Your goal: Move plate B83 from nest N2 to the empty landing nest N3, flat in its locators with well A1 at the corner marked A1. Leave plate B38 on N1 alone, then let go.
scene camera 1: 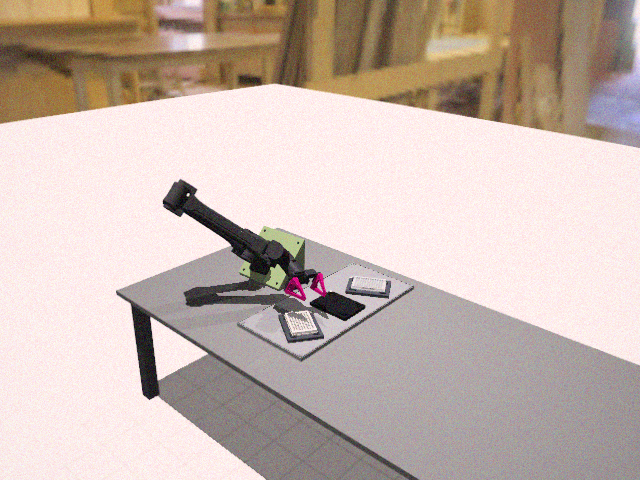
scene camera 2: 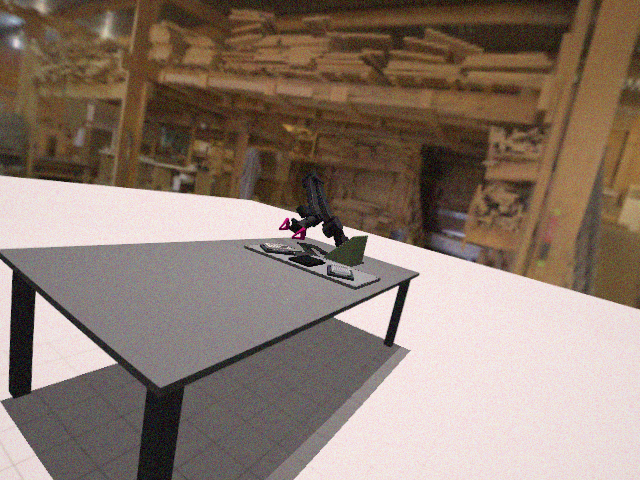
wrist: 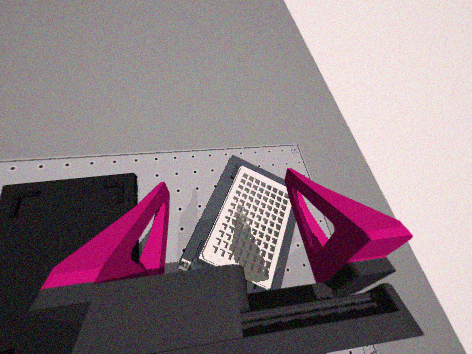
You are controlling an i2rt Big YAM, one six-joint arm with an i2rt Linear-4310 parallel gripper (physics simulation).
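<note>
A white well plate (scene camera 1: 300, 322) (scene camera 2: 279, 247) (wrist: 255, 220) lies in a dark blue-grey nest (scene camera 1: 307, 338) (wrist: 209, 215), angled on the board. A second white plate (scene camera 1: 368, 284) (scene camera 2: 340, 270) sits in a similar nest (scene camera 1: 367, 294) at the board's other end. Between them is an empty black nest (scene camera 1: 338, 305) (scene camera 2: 307, 260) (wrist: 70, 215), partly hidden by the left finger in the wrist view. Plate and nest labels and the A1 mark are not readable. My gripper (scene camera 1: 314, 297) (scene camera 2: 287, 233) (wrist: 227, 180) is open and empty, raised above the board, with its shadow on the first plate.
The nests stand on a light perforated board (scene camera 1: 301, 352) (scene camera 2: 369, 280) (wrist: 167, 167) on a grey table (scene camera 1: 465, 372) (scene camera 2: 206, 304) (wrist: 150, 75). A green sloped mount (scene camera 1: 284, 240) (scene camera 2: 351, 251) stands behind the board at the arm's base. The table edge runs close beside the first plate's end.
</note>
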